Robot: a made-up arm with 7 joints.
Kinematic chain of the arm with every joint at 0, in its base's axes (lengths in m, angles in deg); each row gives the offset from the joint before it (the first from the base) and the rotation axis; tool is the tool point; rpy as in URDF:
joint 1: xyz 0 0 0.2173 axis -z
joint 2: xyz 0 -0.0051 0.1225 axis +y
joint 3: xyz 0 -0.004 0.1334 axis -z
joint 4: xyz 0 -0.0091 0.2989 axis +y
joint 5: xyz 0 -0.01 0.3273 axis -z
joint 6: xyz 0 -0.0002 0.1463 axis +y
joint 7: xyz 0 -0.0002 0.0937 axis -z
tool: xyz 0 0 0 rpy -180 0 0
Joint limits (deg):
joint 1: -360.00..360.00
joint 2: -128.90..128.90
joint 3: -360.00..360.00
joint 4: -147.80..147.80
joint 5: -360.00..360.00
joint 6: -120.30..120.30
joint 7: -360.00..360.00
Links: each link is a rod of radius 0.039 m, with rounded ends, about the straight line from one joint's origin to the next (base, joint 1, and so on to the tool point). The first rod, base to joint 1, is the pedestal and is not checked.
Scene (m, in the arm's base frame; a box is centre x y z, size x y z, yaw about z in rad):
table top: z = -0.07
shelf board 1: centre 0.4 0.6 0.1 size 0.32 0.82 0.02 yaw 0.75
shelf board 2: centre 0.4 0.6 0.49 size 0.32 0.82 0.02 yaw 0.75
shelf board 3: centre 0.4 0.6 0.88 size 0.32 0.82 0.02 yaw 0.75
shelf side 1: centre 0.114 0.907 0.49 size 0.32 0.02 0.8 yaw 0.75
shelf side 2: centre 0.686 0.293 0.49 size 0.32 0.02 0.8 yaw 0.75
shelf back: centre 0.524 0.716 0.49 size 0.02 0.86 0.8 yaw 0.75
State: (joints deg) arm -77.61 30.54 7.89 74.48 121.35 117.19 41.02
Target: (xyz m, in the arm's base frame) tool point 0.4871 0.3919 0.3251
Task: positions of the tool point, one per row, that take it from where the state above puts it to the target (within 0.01 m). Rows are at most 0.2 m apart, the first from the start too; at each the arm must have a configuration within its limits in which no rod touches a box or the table.
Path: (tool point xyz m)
1: 0.2149 0.5275 0.6572
2: 0.1479 0.4567 0.6509
3: 0.2296 0.4197 0.5187
4: 0.2859 0.3352 0.4067
5: 0.3048 0.2221 0.3251
6: 0.3682 0.2846 0.3230
7: 0.4296 0.3412 0.3231
8: 0.4871 0.3919 0.3250

